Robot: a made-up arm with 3 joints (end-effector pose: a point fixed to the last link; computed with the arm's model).
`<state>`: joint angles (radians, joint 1 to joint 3).
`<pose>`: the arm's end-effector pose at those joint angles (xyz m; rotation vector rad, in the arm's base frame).
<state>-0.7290 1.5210 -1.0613</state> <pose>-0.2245 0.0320 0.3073 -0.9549 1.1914 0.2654</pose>
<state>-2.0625 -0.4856 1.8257</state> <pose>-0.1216 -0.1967 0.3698 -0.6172 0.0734 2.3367</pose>
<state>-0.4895 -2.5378 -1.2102</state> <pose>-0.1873 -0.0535 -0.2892 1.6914 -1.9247 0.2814</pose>
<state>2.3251 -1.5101 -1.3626</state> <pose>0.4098 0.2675 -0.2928 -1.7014 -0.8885 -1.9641</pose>
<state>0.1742 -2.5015 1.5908</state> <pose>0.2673 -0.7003 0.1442 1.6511 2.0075 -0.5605</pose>
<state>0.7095 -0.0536 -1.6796</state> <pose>0.4556 -0.4736 0.1834 0.0609 -0.0321 2.3884</pose>
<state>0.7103 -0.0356 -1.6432</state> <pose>0.4423 -0.4796 0.1901 0.0405 -0.0204 2.3532</pose>
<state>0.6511 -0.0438 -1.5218</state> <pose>0.3712 -0.5286 0.1875 0.0488 -0.0227 2.1725</pose>
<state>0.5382 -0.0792 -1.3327</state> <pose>0.2385 -0.5881 0.1765 0.0849 -0.0356 1.8698</pose>
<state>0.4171 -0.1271 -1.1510</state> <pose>0.0964 -0.6127 0.1645 0.1317 -0.0506 1.5658</pose>
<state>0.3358 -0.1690 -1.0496</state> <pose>0.0097 -0.6116 0.1554 0.1717 -0.0640 1.3819</pose>
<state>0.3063 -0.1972 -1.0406</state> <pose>-0.0106 -0.6135 0.1476 0.1987 -0.0764 1.3423</pose>
